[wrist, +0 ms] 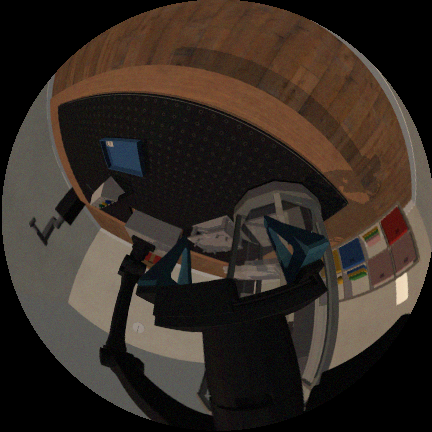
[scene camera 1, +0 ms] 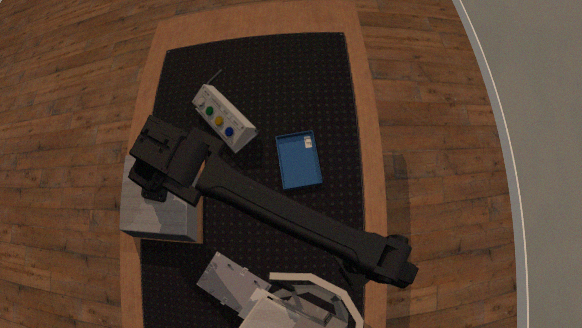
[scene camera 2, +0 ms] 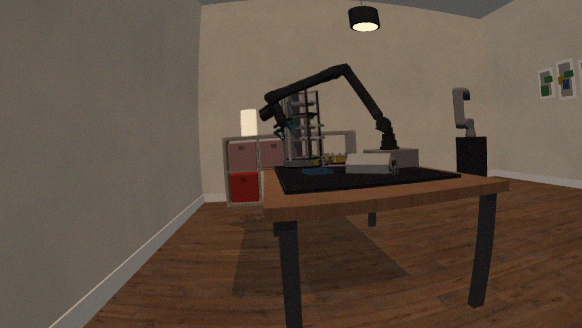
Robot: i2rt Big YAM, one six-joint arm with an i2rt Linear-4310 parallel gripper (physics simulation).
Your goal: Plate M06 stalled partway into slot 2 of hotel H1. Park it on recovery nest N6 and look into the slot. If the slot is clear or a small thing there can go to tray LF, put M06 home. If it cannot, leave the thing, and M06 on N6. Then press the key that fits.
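Places are measured from the arm's base along level axes (x ahead, y left, z up), in centimetres.
Pixels of known places: gripper, fingertip midpoint: [wrist: 224,229] [scene camera 1: 337,259] [scene camera 2: 289,138]; arm's base at its link origin: [wrist: 143,242] [scene camera 1: 157,180] [scene camera 2: 389,149].
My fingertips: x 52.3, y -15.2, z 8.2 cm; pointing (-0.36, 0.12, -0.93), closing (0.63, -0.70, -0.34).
Ahead of a thing's pixels: the offset from my fingertips to its middle. "pt": to the spot under its first point. Level surfaces: height alone.
Hotel H1 [scene camera 1: 290,276] [scene camera 2: 319,115] [wrist: 331,285] is a tall grey frame with stacked levels. My gripper [scene camera 2: 286,130] [wrist: 224,229] is open and empty, high beside the hotel; the arm covers it in the scene camera 1 view. M06 and the inside of slot 2 cannot be made out. A pale fixture with small corner clips @(dx -26.1, dy -9.8, dz -13.1 cm) [scene camera 1: 232,280] [wrist: 212,235] stands beside the hotel; I cannot read whether it is N6. Blue tray LF @(dx -13.9, dy +28.8, dz -16.1 cm) [scene camera 1: 299,167] [scene camera 2: 317,171] [wrist: 125,157] holds no visible part. The key box @(dx -37.9, dy +39.4, dz -12.7 cm) [scene camera 1: 235,117] [scene camera 2: 370,163] [wrist: 107,191] has white, green, yellow and blue keys.
The arm [scene camera 1: 290,215] [scene camera 2: 305,85] spans above the black mat @(dz -16.9 cm) [scene camera 1: 280,75] from its grey base block [scene camera 1: 155,217] [scene camera 2: 407,157] [wrist: 152,230]. The wooden table edge @(pt dx +9.4, dy +20.1, dz -18.2 cm) [scene camera 1: 377,200] [wrist: 200,80] runs past the hotel. A shelf unit [scene camera 2: 225,170] stands behind the table.
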